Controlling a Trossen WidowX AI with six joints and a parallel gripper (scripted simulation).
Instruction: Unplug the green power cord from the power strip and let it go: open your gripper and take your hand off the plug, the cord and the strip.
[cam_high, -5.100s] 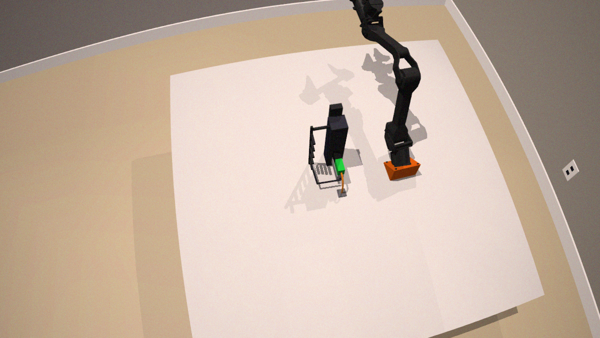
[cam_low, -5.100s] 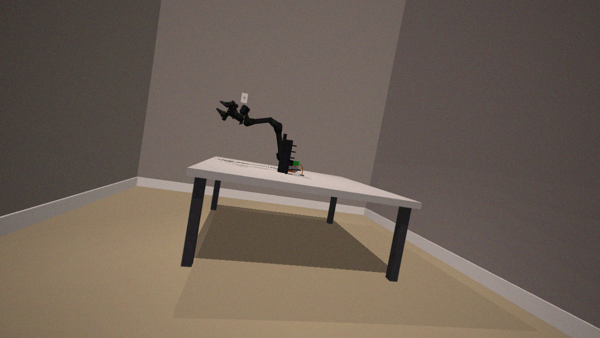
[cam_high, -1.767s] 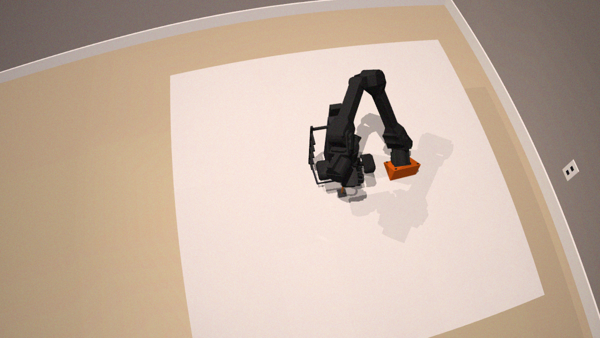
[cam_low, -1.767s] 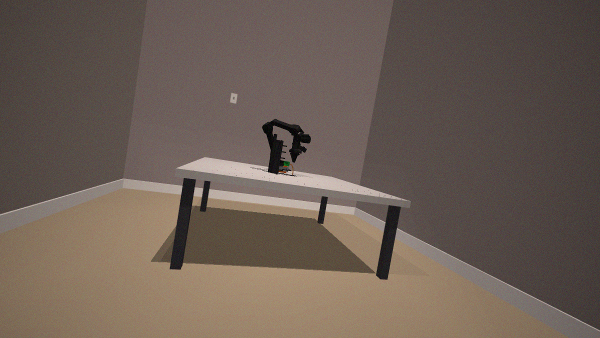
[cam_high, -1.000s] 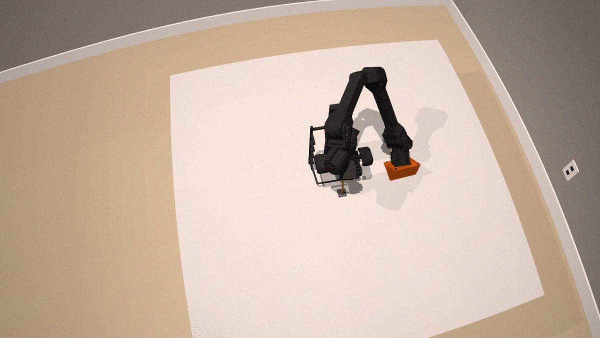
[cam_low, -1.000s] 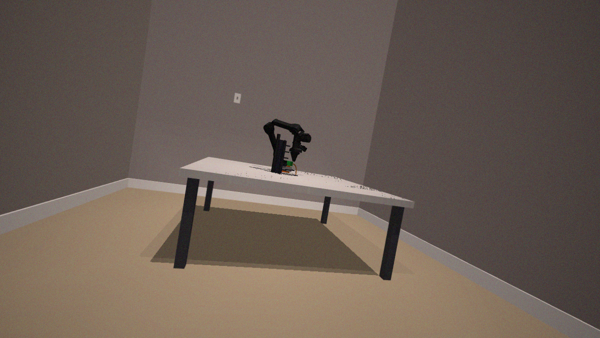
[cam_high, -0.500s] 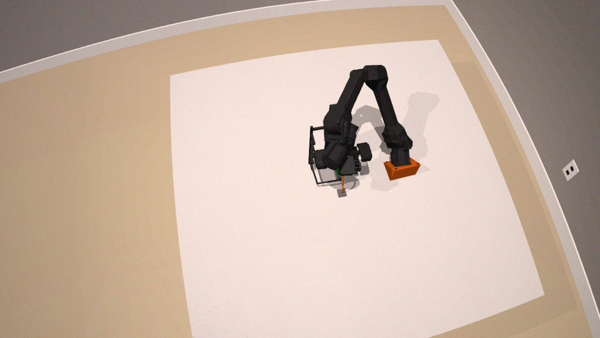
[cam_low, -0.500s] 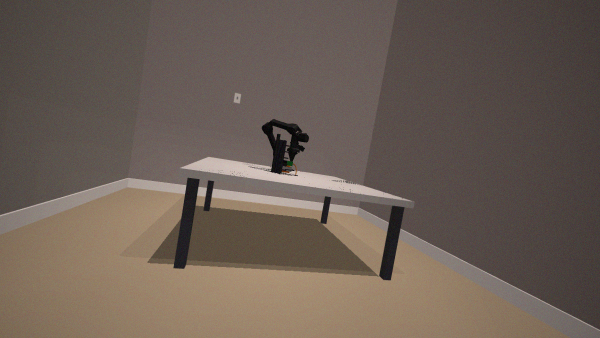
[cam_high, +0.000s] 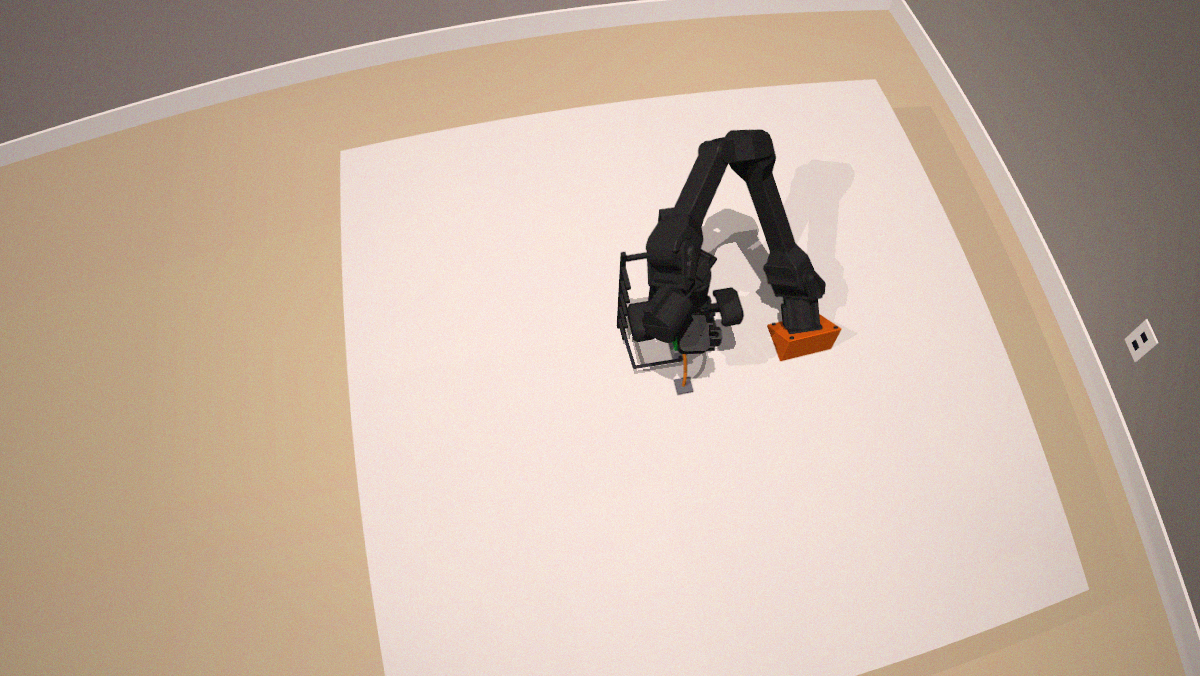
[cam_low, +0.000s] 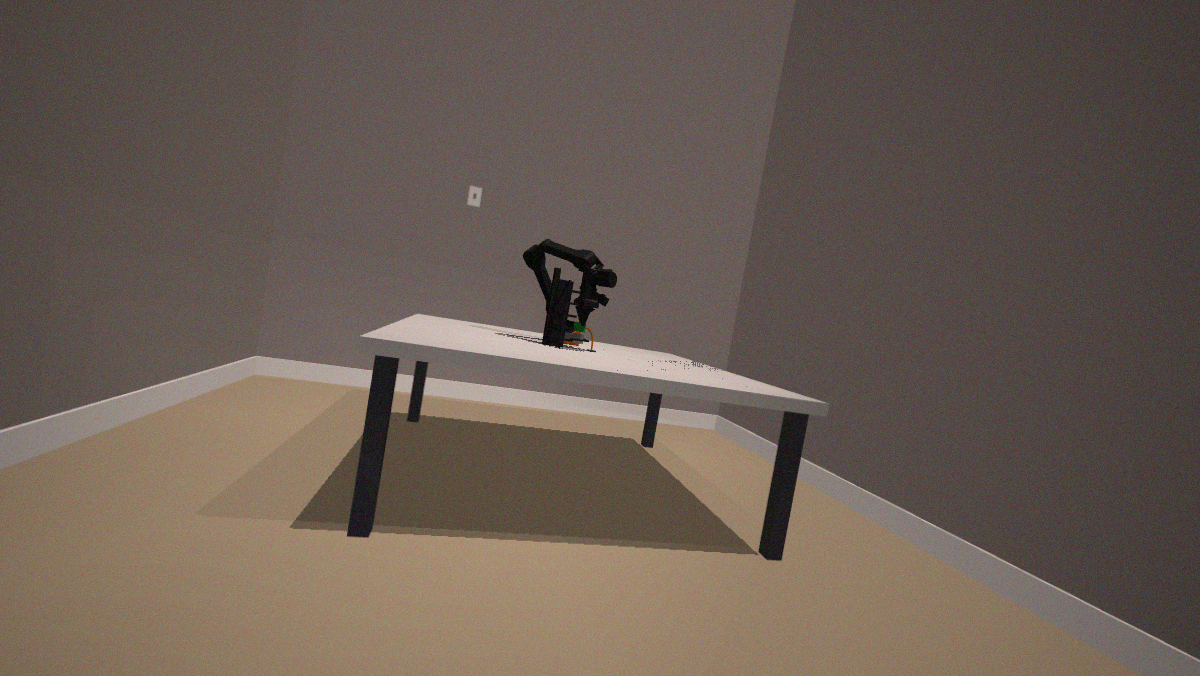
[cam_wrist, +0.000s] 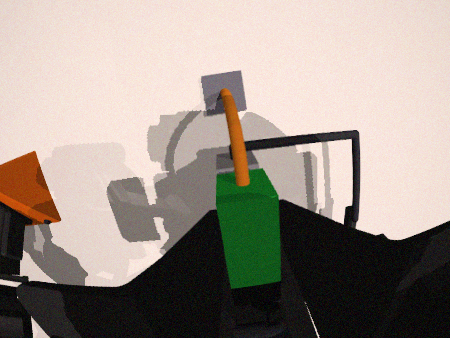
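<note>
My gripper tip is now 1 cm short of the green plug and 3 cm to the left of it. Also, from my gripper tip: small grey block (1 cm behind, 5 cm to the left, 9 cm below).
</note>
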